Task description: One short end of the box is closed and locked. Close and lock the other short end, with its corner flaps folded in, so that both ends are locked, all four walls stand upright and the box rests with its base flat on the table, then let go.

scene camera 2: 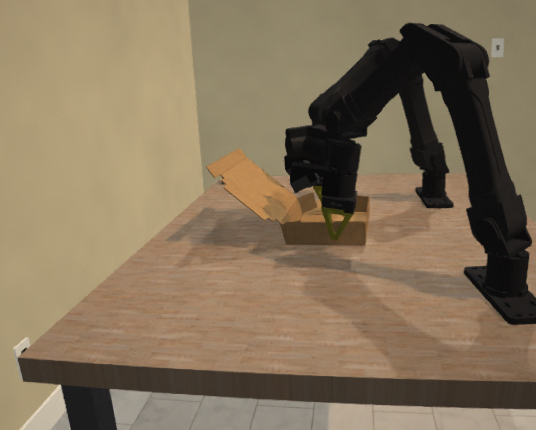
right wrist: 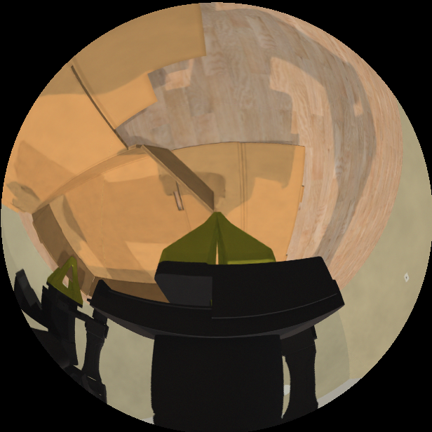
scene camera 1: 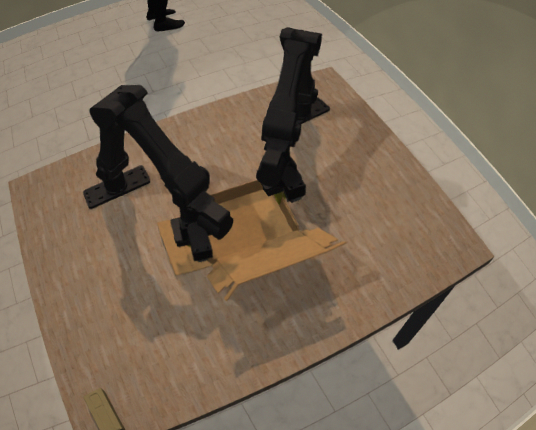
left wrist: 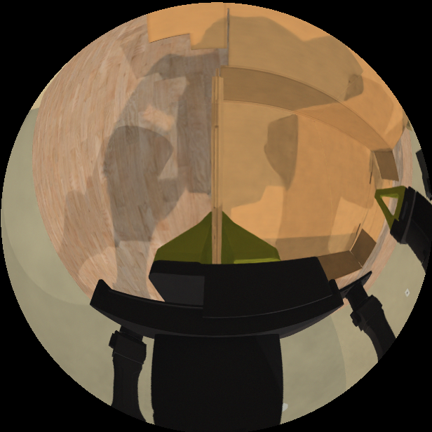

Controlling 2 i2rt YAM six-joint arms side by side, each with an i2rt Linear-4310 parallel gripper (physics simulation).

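Pixels of known places: left gripper, fingertip midpoint: (scene camera 2: 333, 238) (scene camera 1: 279, 202); left arm's base, origin of the base link: (scene camera 2: 504, 294) (scene camera 1: 300, 115); right arm's base, origin of the base link: (scene camera 2: 433, 198) (scene camera 1: 116, 187).
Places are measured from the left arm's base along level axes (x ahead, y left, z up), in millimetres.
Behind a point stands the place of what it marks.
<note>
The cardboard box (scene camera 1: 245, 225) {x 254, y -382, z 4 mm} (scene camera 2: 325, 234) {x 269, y -270, z 26 mm} (left wrist: 320, 175) (right wrist: 130, 200) rests base down on the table (scene camera 1: 400, 225) {x 493, y -31, z 0 mm} (scene camera 2: 200, 320) {x 493, y 42, z 0 mm}. Its closed short end wall (left wrist: 216, 150) stands upright at the picture's right in scene camera 1. My left gripper (scene camera 2: 335, 236) {x 251, y -269, z 16 mm} (left wrist: 216, 217) is shut on that wall. The other short end panel (scene camera 1: 175, 250) {x 220, y -575, z 10 mm} (right wrist: 265, 185) lies flat, folded outward. A corner flap (left wrist: 386, 165) (right wrist: 182, 172) beside it stands upright, angled inward. The back corner flap (left wrist: 363, 242) also shows. My right gripper (right wrist: 216, 217) (left wrist: 375, 193) is shut and empty, its tips by the upright flap's edge.
The box lid (scene camera 1: 280, 260) {x 447, y -419, z 136 mm} (scene camera 2: 260, 187) {x 408, y -409, z 103 mm} (left wrist: 295, 45) (right wrist: 65, 120) leans open, tilted outward from the front long wall, with side flaps at its ends. A small khaki block (scene camera 1: 102, 410) {x 500, y -942, z 34 mm} lies at the table's lower left in scene camera 1. Both arms reach over the box.
</note>
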